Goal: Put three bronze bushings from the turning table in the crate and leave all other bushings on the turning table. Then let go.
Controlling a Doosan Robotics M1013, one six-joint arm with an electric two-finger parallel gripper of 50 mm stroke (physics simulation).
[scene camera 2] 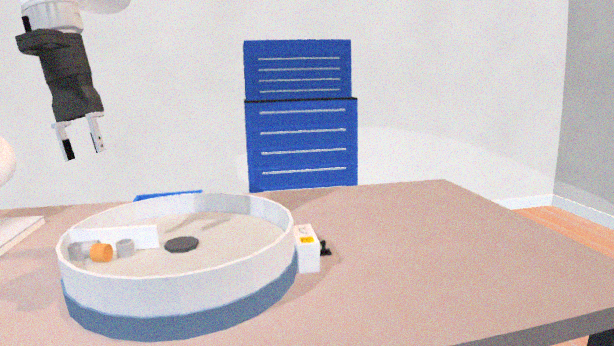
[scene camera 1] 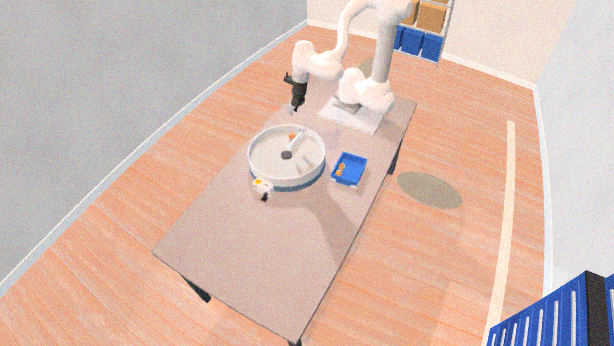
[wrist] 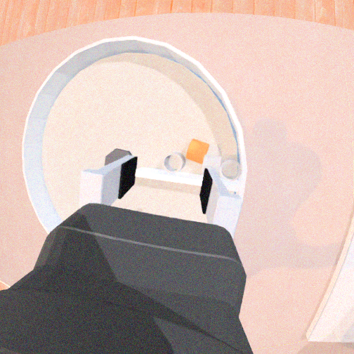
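Where they show: gripper, fingertip midpoint: (scene camera 2: 85,155) (scene camera 1: 292,113); arm's base, origin of the base link: (scene camera 1: 349,104).
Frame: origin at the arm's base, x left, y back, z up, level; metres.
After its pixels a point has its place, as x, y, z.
My gripper (scene camera 1: 294,111) {-0.040, -0.531, 0.218} (scene camera 2: 85,155) {-0.040, -0.531, 0.218} (wrist: 168,176) is open and empty, high above the table, beside the turning table's robot-side rim in scene camera 1. The round white-walled turning table (scene camera 1: 290,181) {0.174, -0.804, 0.057} (scene camera 2: 175,290) {-0.183, -0.723, 0.055} (wrist: 37,125) holds one bronze bushing (scene camera 1: 292,136) {-0.038, -0.545, 0.058} (scene camera 2: 101,252) {-0.063, -0.546, 0.053} (wrist: 198,150), lying on its side near the white bar. An upright grey bushing (scene camera 2: 125,247) {-0.034, -0.576, 0.050} (wrist: 167,162) stands beside it; another grey bushing (scene camera 2: 77,251) {-0.050, -0.490, 0.048} (wrist: 223,171) is by the wall. A pale piece beside the bronze one is partly hidden. The blue crate (scene camera 1: 354,171) {0.356, -0.487, -0.018} (scene camera 2: 169,194) {0.397, -0.494, 0.024} holds two bronze bushings (scene camera 1: 341,166) {0.280, -0.504, -0.015} (scene camera 1: 339,172) {0.309, -0.569, 0.013}.
A white bar (scene camera 1: 296,142) {0.003, -0.559, 0.044} (scene camera 2: 150,235) {0.004, -0.609, 0.058} (wrist: 170,176) crosses part of the turning table near its dark hub (scene camera 1: 286,155) {0.024, -0.668, 0.038} (scene camera 2: 181,244) {0.009, -0.665, 0.038} (wrist: 118,156). A small white box (scene camera 1: 263,188) {0.082, -0.908, 0.029} (scene camera 2: 308,252) {0.013, -0.899, 0.019} with a yellow label stands against its outer wall. A blue cabinet (scene camera 2: 302,145) stands beyond the table.
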